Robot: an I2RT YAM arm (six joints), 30 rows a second.
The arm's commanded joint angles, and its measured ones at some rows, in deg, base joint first. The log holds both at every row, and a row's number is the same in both.
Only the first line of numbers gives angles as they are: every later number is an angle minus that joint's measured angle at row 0.
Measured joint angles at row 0:
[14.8 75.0 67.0 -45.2 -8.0 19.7]
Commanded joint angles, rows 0 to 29:
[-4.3 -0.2 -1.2 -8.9 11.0 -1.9]
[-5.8 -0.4 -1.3 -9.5 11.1 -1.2]
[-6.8 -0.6 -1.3 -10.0 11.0 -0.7]
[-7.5 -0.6 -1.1 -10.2 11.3 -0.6]
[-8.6 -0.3 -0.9 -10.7 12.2 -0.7]
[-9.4 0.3 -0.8 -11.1 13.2 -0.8]
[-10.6 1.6 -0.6 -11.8 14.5 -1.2]
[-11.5 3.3 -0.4 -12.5 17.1 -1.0]
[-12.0 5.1 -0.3 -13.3 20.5 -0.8]
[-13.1 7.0 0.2 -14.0 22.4 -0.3]
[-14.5 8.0 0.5 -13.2 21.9 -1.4]
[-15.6 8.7 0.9 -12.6 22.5 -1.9]
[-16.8 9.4 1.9 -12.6 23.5 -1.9]
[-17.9 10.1 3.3 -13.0 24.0 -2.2]
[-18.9 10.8 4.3 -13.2 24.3 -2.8]
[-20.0 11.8 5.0 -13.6 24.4 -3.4]
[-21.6 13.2 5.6 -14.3 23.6 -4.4]
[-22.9 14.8 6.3 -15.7 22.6 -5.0]
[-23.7 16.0 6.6 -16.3 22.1 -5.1]
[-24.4 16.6 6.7 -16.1 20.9 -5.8]
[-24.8 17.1 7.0 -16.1 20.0 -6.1]
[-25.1 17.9 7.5 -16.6 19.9 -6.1]
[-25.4 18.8 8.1 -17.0 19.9 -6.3]
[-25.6 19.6 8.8 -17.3 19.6 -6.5]
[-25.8 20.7 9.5 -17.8 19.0 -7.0]
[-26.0 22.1 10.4 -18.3 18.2 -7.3]
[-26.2 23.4 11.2 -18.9 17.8 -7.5]
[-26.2 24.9 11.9 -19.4 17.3 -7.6]
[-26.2 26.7 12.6 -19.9 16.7 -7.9]
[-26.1 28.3 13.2 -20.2 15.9 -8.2]
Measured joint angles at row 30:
[-26.1 25.7 11.9 -17.9 18.4 -7.0]
